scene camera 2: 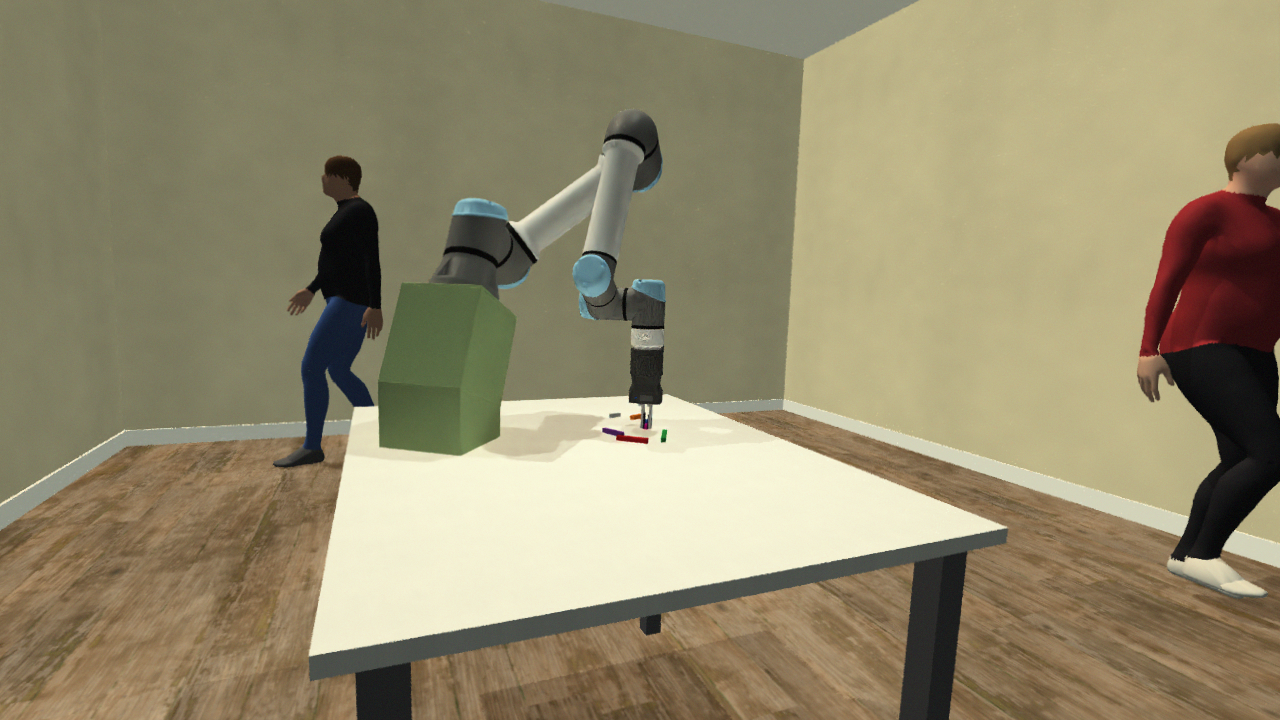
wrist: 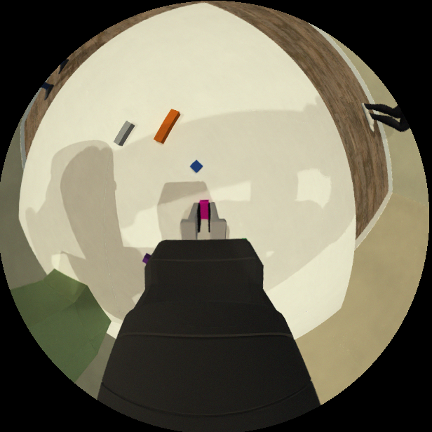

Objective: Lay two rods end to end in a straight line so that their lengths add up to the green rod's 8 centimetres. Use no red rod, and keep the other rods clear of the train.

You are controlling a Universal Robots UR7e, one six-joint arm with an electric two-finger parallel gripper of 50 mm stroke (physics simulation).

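Places are measured from the arm's base along level axes (x left, y back, z up), in metres.
Where they show: gripper, between the fingertips: (scene camera 2: 646,427); arm's base, origin of its link: (scene camera 2: 462,300).
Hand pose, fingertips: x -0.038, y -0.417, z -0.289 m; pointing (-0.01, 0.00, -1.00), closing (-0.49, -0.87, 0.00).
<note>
Each offset is from my fingertips to the top centre of the thing. Level surfaces: height alone.
My gripper (scene camera 2: 646,424) (wrist: 204,211) is shut on the short magenta rod (wrist: 204,209), low over the table. In the wrist view, a small blue block (wrist: 196,166) lies just beyond the fingertips. Farther off lie an orange rod @[dx +0.108, dy -0.014, dz +0.008 m] (wrist: 167,126) (scene camera 2: 635,416) and a shorter grey rod @[dx +0.137, dy +0.035, dz +0.008 m] (wrist: 124,133) (scene camera 2: 614,415). In the scene view, a purple rod @[dx -0.039, dy +0.094, dz +0.008 m] (scene camera 2: 613,431), a red rod @[dx -0.109, dy +0.072, dz +0.008 m] (scene camera 2: 631,439) and the green rod @[dx -0.093, dy -0.008, dz +0.008 m] (scene camera 2: 664,436) lie on the near side of the gripper. In the wrist view, the gripper body hides most of the purple rod (wrist: 147,258) and nearly all of the green rod.
The white table @[dz -0.002 m] (scene camera 2: 626,537) (wrist: 240,60) carries the rods. A green pedestal (scene camera 2: 429,376) (wrist: 60,320) under the arm's base stands at the table's left side. One person (scene camera 2: 349,250) stands behind the table at the left, another (scene camera 2: 1208,277) at the right.
</note>
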